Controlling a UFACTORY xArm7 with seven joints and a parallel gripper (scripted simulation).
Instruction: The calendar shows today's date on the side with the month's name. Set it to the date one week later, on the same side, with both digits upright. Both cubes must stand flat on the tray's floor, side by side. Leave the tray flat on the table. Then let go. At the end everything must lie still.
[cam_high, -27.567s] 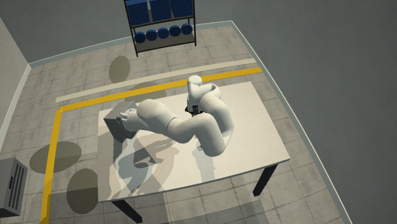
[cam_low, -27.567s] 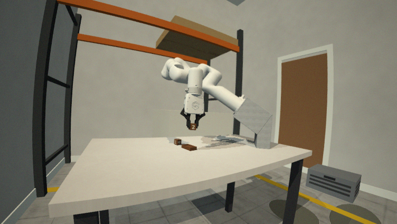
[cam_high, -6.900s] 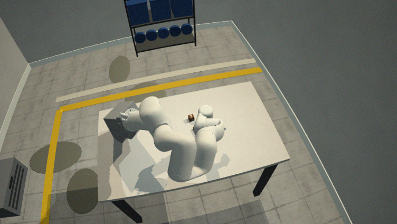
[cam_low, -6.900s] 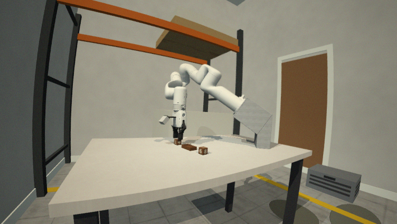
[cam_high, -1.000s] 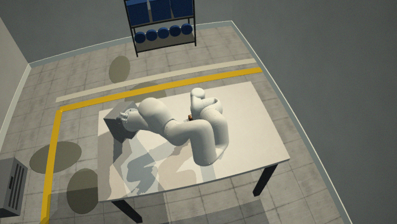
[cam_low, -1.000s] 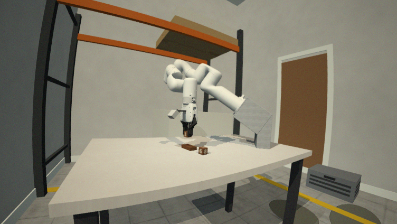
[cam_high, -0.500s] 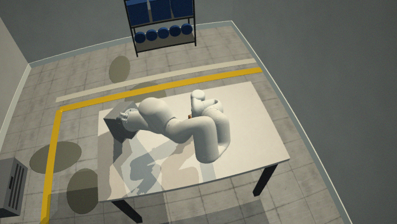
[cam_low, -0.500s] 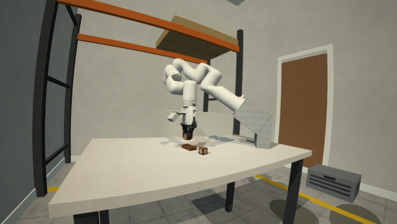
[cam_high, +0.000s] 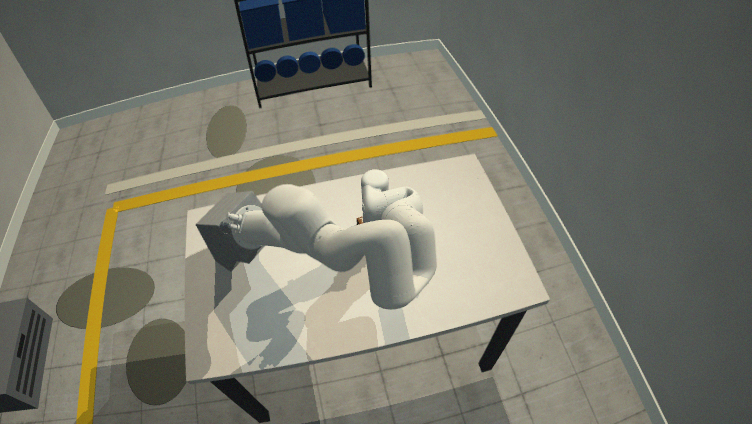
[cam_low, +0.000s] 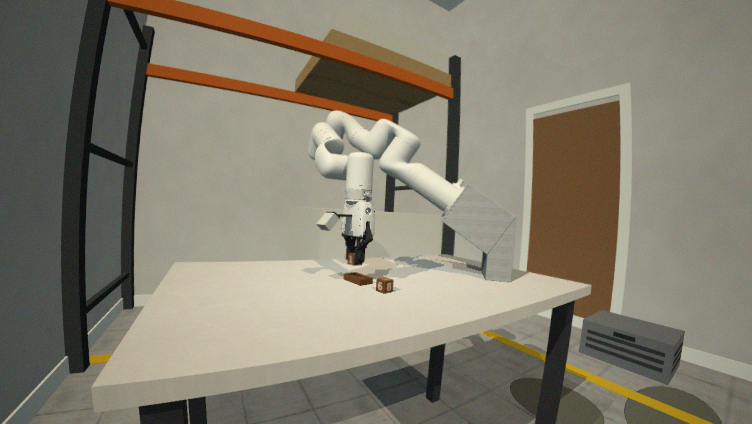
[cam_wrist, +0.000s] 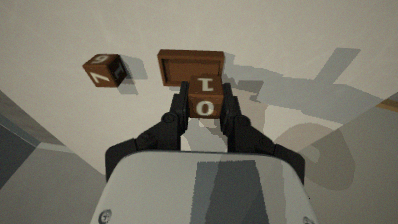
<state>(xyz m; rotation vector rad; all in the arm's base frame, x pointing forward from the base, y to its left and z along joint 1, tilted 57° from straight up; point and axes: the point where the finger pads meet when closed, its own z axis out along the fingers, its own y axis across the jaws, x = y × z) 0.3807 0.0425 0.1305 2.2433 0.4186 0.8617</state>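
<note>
My gripper is now 2 cm to the right of the brown wooden tray and 7 cm above it.
</note>
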